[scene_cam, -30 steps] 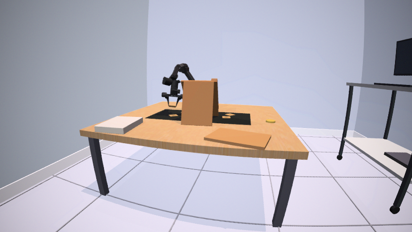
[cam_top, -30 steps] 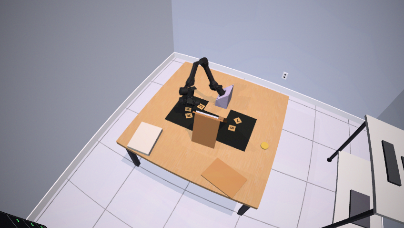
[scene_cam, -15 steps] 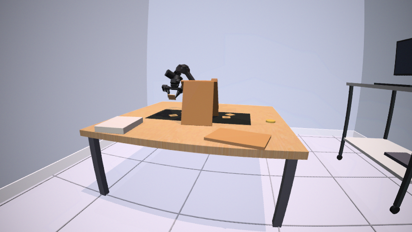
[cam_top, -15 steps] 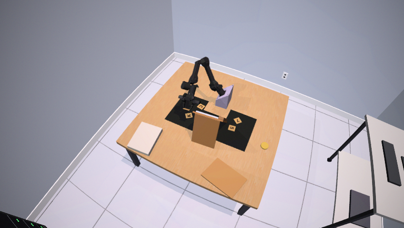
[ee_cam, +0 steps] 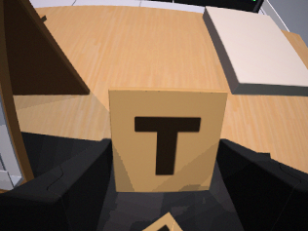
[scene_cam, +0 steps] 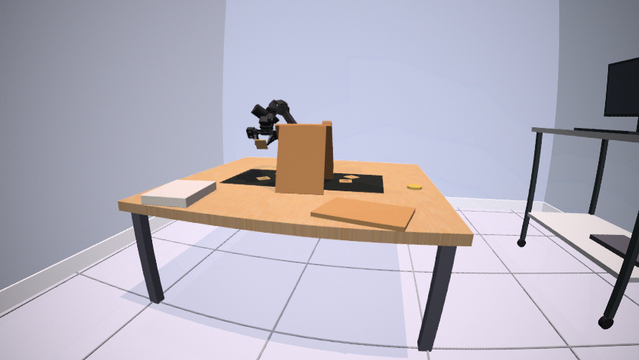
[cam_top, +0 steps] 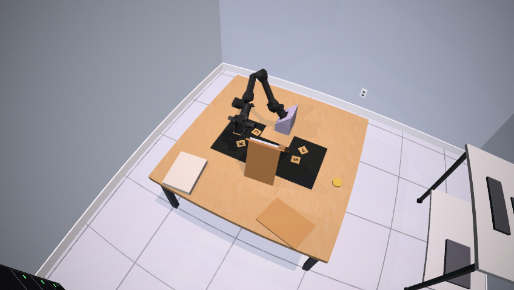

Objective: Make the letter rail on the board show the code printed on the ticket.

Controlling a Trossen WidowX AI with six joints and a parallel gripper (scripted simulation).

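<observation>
My gripper tip is now 24 cm to the right of the white ticket, 8 cm above it and 5 cm past it. Round my gripper tip: thin panel 46 cm to the left, 41 cm ahead, 17 cm below; white slab 31 cm ahead, 27 cm to the right, 16 cm below.
</observation>
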